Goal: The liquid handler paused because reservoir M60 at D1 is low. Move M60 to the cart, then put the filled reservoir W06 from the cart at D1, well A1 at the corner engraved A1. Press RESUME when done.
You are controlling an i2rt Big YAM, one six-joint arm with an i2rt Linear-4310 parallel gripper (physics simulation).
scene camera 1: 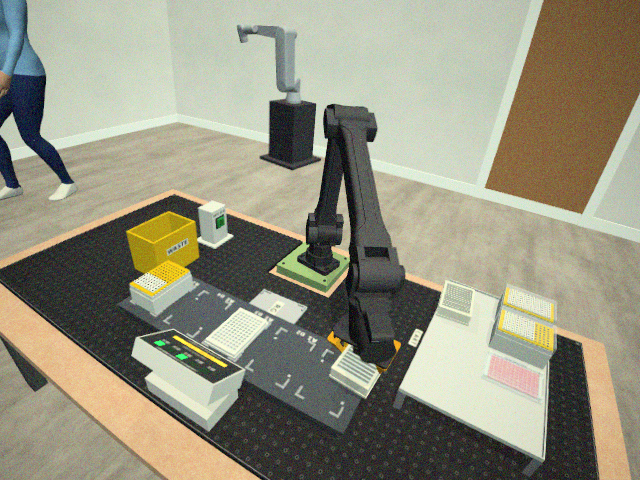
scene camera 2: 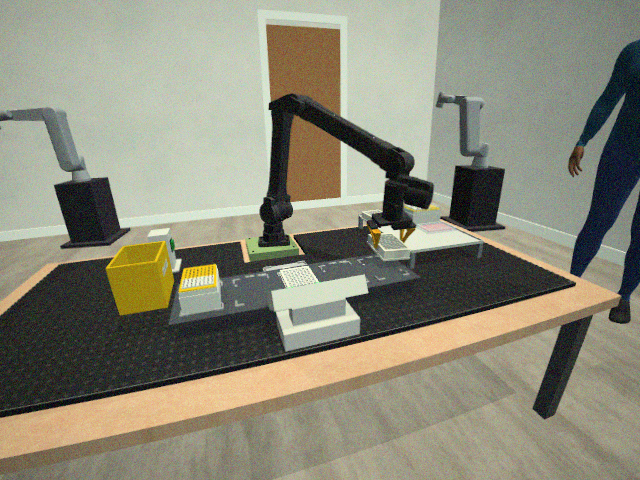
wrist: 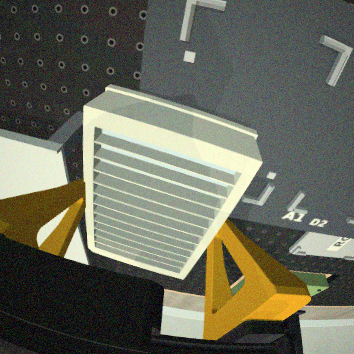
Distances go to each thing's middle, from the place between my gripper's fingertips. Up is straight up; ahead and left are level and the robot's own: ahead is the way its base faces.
Now: the RG plate [scene camera 1: 291, 311] 6 cm behind my hand, 31 cm to the right of it and 9 cm below it. The rest, counted from my hand: yellow bin [scene camera 2: 141, 279] 2 cm ahead, 71 cm to the right, 3 cm below; cart shelf [scene camera 1: 446, 370] 26 cm behind, 20 cm to the left, 4 cm below; pink plate [scene camera 1: 525, 381] 21 cm behind, 27 cm to the left, 3 cm below.
